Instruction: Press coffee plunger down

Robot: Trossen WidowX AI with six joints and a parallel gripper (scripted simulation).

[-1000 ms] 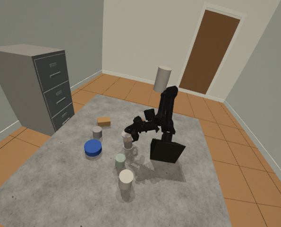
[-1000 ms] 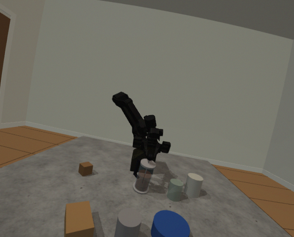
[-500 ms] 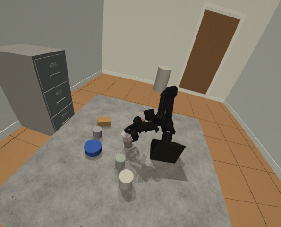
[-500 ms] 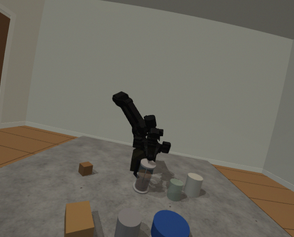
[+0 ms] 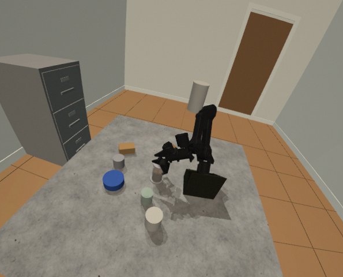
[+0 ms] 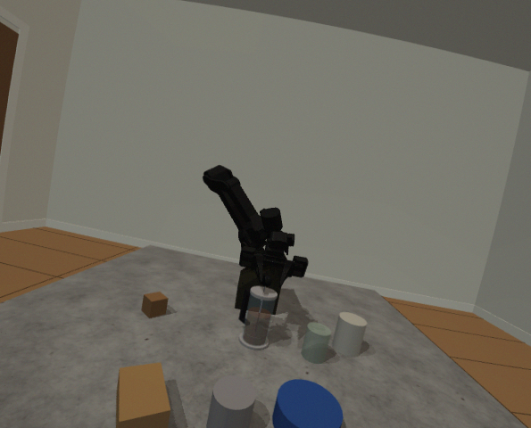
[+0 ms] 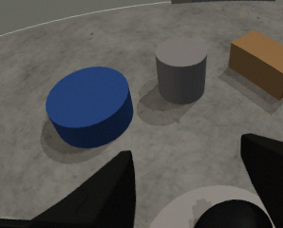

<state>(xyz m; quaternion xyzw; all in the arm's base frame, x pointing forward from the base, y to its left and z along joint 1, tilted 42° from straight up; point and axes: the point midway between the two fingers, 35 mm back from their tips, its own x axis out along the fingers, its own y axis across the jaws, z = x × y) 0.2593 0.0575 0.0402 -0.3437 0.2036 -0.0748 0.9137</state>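
Right now my gripper tip is 9 cm above the glass coffee press, 5 cm past it and 2 cm to the left of it. Also, from my gripper tip: grey cylinder: 23 cm ahead, 14 cm below, 4 cm to the right; then white cylinder: 26 cm to the left, 13 cm below, 9 cm behind; then orange box: 24 cm ahead, 19 cm to the right, 16 cm below.
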